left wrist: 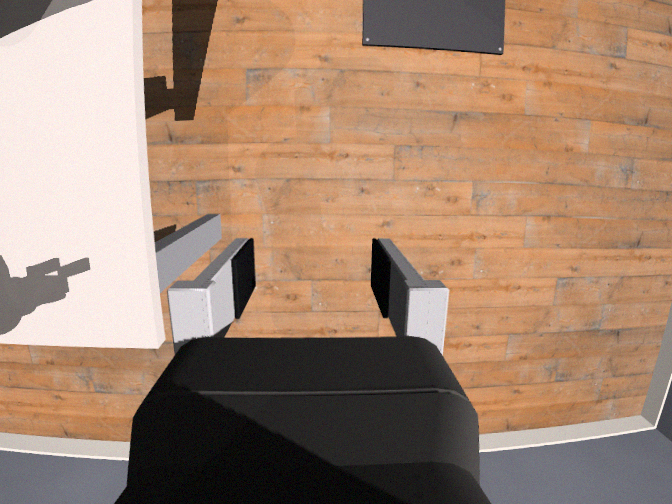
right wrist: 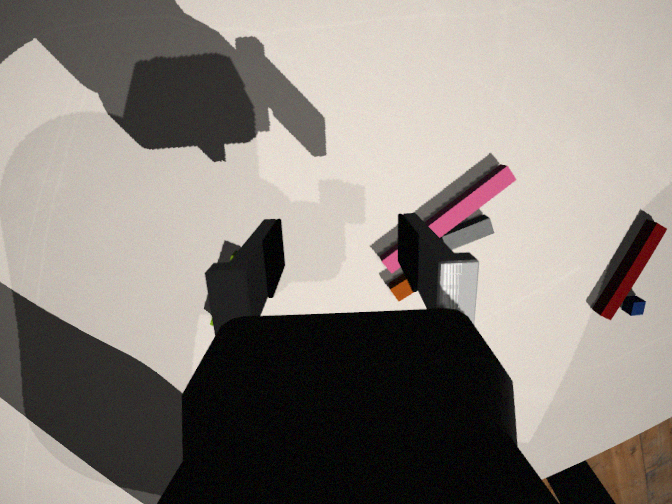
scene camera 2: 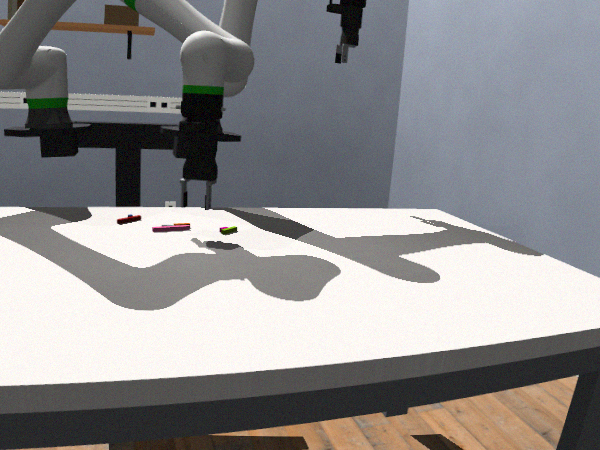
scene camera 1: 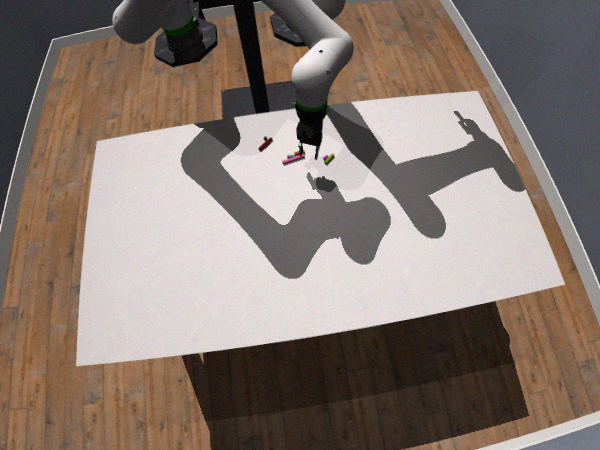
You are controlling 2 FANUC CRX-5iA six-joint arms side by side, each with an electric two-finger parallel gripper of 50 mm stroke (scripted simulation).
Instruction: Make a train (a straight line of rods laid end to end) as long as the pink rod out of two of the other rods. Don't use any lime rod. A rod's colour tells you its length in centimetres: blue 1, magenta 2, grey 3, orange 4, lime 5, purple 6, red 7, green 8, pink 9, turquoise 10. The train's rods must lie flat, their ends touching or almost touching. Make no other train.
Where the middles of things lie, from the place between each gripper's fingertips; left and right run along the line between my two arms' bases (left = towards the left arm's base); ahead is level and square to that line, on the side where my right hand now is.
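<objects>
The pink rod [right wrist: 497, 180] is 62 cm to the right of my left hand [scene camera 2: 340, 62], 52 cm ahead of it and 48 cm below it. As for the grey rod [right wrist: 479, 227], my left hand is 63 cm to the left of it, 51 cm short of it and 48 cm above it.
The grey rod is 7 cm below my right hand [scene camera 2: 195, 208], 6 cm to the right of it and 5 cm behind it. I find the pink rod 7 cm below my right hand too, while being 5 cm to the right of that hand and 3 cm behind it.
</objects>
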